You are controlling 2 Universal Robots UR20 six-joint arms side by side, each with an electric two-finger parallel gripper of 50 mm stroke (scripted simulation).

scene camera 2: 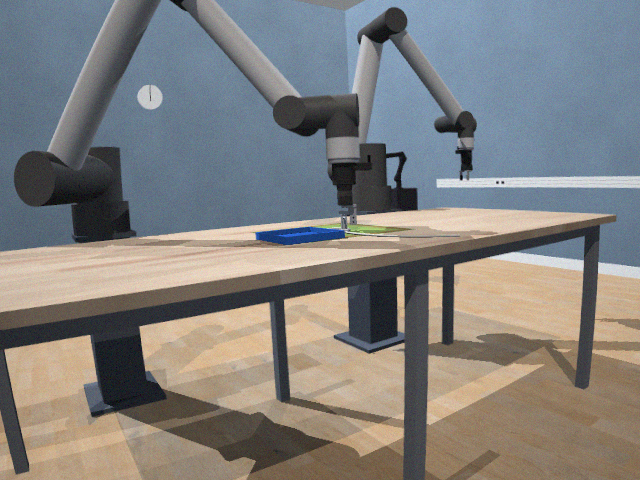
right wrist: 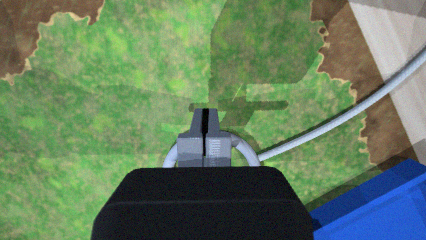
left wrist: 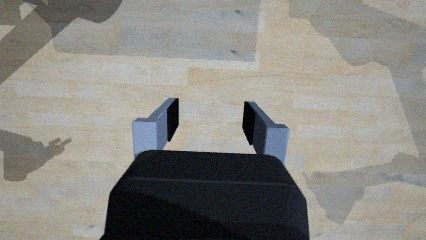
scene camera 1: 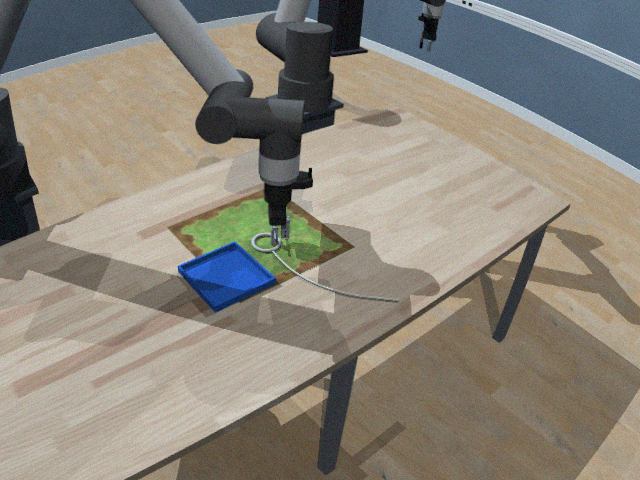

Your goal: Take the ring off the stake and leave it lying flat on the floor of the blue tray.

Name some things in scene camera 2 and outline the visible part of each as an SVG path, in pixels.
A blue tray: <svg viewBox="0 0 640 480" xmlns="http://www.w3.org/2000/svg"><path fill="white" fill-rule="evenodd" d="M345 230L317 227L256 232L256 239L291 245L345 238Z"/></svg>
